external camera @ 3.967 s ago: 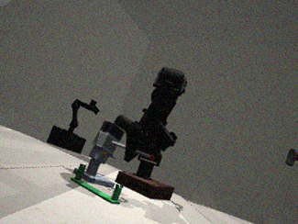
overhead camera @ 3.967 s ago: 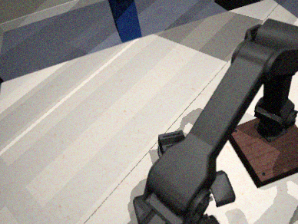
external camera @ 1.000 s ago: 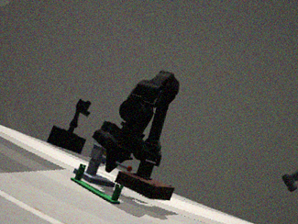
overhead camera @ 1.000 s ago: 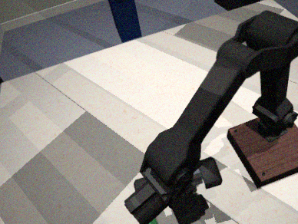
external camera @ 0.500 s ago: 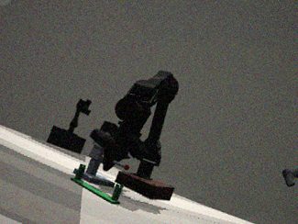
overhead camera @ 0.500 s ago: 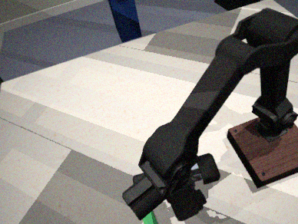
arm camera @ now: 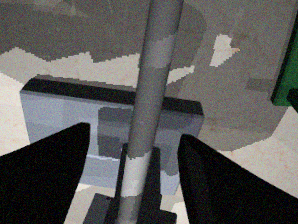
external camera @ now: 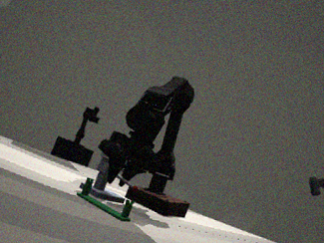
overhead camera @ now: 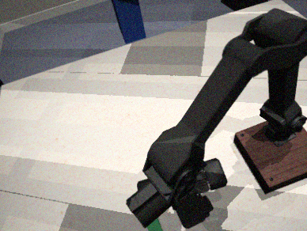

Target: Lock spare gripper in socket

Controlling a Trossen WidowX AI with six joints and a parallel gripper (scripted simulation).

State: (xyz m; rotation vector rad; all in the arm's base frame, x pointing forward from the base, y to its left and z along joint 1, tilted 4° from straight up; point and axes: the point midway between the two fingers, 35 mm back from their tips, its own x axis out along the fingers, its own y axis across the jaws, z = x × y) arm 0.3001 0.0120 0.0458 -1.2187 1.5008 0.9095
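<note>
The grey mount lies 40 mm to the right of my gripper tip and 20 mm behind it. Also, from my gripper tip: spare gripper (80 mm above, 40 mm to the right, 20 mm behind); then green rack (100 mm ahead, 50 mm to the left, 20 mm below).
</note>
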